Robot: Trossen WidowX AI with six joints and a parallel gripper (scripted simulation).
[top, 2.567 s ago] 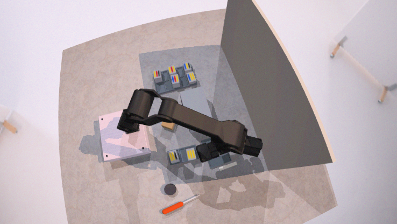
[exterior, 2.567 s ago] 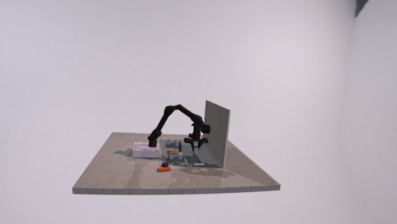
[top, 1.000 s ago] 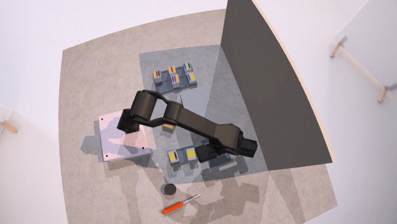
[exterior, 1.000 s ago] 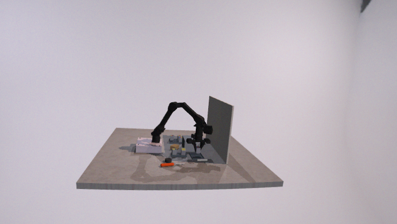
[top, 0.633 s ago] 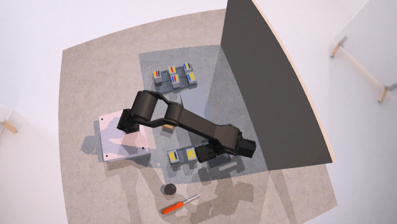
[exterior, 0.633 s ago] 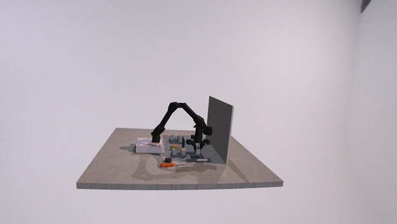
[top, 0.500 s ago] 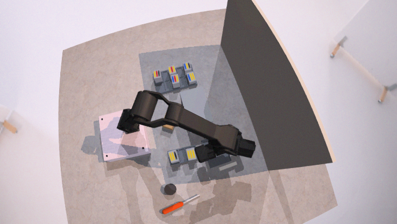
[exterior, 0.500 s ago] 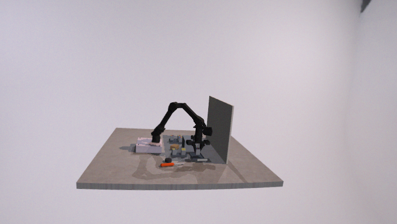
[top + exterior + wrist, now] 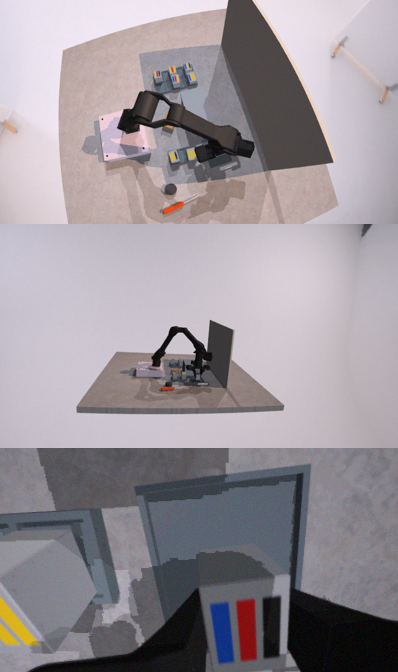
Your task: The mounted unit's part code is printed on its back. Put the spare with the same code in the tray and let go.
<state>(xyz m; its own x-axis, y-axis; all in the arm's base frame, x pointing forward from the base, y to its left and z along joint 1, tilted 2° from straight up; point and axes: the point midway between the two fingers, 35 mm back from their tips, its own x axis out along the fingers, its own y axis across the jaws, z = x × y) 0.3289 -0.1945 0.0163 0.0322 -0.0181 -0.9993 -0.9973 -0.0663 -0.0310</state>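
My gripper tip is 2 cm below the grey spare. Also, from my gripper tip: grey tray: 2 cm below; rack: 14 cm behind, 2 cm to the left, 2 cm below; mounted unit: 4 cm behind, 20 cm to the left, 3 cm above.
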